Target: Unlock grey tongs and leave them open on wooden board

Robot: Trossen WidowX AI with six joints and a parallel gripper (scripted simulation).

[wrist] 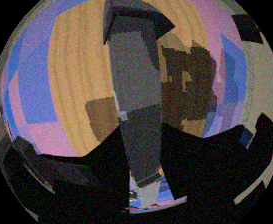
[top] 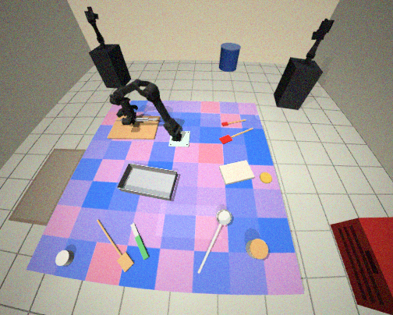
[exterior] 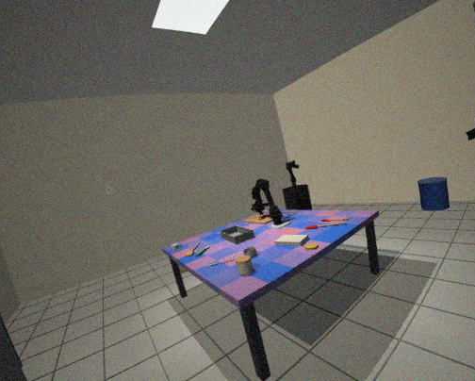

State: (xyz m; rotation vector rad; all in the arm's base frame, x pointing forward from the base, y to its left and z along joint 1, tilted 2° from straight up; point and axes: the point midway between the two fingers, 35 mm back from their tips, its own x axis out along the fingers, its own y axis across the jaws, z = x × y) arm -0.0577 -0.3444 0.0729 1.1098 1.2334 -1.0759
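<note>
Now: gripper tip 40 mm above the wooden board and 10 mm to the left of it. Round my gripper tip: roasting tin 420 mm ahead, 270 mm to the left, 20 mm below; cream block 770 mm to the left, 260 mm ahead, 30 mm below; green-and-white tool 720 mm ahead, 320 mm to the left, 40 mm below.
</note>
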